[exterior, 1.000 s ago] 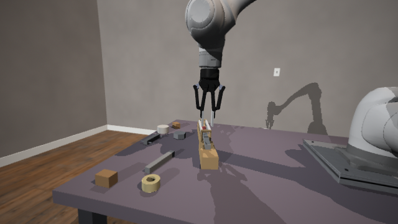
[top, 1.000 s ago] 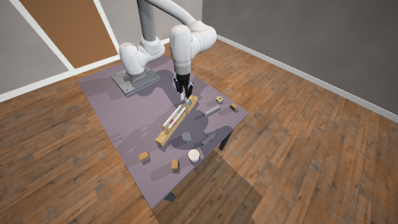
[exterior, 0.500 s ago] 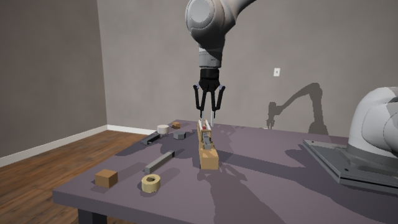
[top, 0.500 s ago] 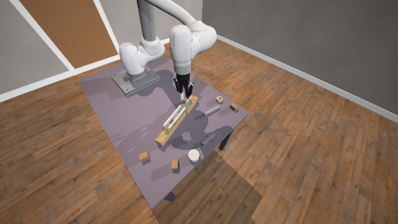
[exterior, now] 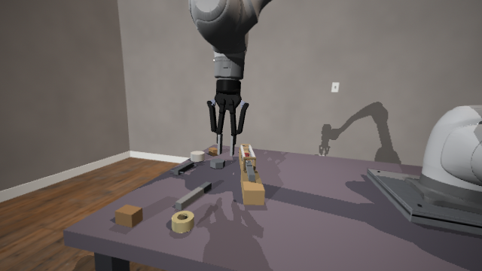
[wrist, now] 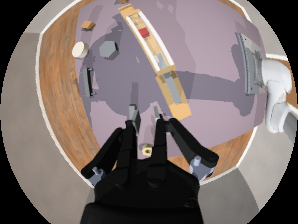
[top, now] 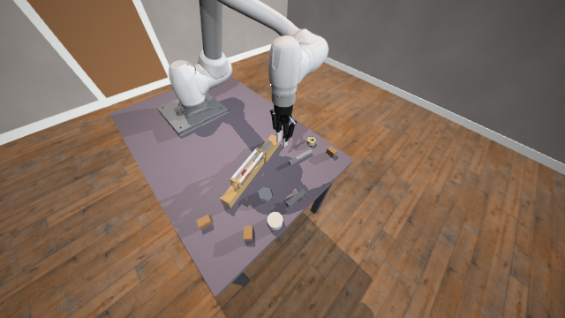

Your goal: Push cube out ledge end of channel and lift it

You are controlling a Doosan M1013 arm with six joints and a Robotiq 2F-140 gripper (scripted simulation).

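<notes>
The yellow ring lies 22 cm to the left of my hand and 14 cm below it. Also, from my hand: grey hexagonal piece 13 cm ahead, 19 cm to the right, 14 cm below; then grey handle piece 23 cm ahead, 8 cm to the right, 14 cm below; then channel 19 cm to the right, 10 cm below.
</notes>
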